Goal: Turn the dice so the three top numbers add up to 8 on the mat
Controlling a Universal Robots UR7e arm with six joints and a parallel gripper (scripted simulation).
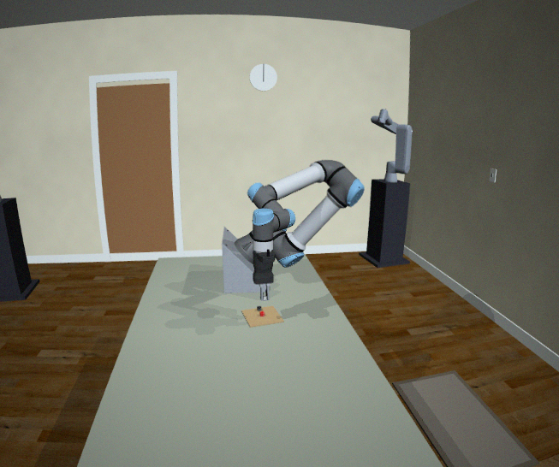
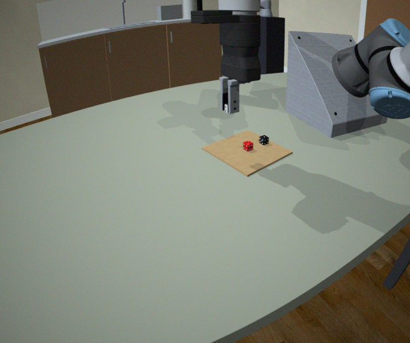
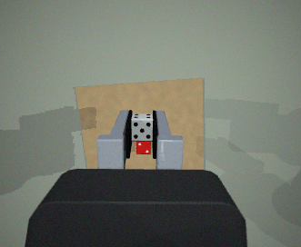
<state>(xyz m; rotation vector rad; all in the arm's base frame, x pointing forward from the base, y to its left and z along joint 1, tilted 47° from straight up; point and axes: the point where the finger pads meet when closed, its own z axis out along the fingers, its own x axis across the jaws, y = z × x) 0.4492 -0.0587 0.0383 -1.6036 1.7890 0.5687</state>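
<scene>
Now: the red die 5 cm behind my hand and 11 cm below it. The rest, counted from my hand: tan mat 5 cm behind, 12 cm below; white die 1 cm below.
</scene>
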